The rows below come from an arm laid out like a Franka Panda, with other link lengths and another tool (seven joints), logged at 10 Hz.
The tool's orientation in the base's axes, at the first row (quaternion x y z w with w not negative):
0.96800 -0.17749 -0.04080 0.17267
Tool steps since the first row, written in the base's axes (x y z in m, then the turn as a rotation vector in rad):
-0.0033 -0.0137 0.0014 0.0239 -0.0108 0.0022
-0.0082 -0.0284 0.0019 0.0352 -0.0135 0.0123
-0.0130 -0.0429 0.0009 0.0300 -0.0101 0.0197
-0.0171 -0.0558 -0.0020 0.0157 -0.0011 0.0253
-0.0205 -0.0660 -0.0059 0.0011 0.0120 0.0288
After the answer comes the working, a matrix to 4 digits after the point.
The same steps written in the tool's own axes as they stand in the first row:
0.0018 0.0136 0.0035 0.0261 0.0024 -0.0020
0.0025 0.0283 0.0085 0.0375 0.0045 -0.0121
0.0032 0.0422 0.0147 0.0313 0.0058 -0.0194
0.0040 0.0539 0.0221 0.0146 0.0046 -0.0256
0.0046 0.0626 0.0295 -0.0038 -0.0008 -0.0310

The tool's axes in the first row as the columns of a matrix, in the base's axes (rounded; the answer above uses it unrounded):
0.9337 -0.3295 -0.1403
-0.3577 -0.8774 -0.3198
-0.0177 0.3488 -0.9370

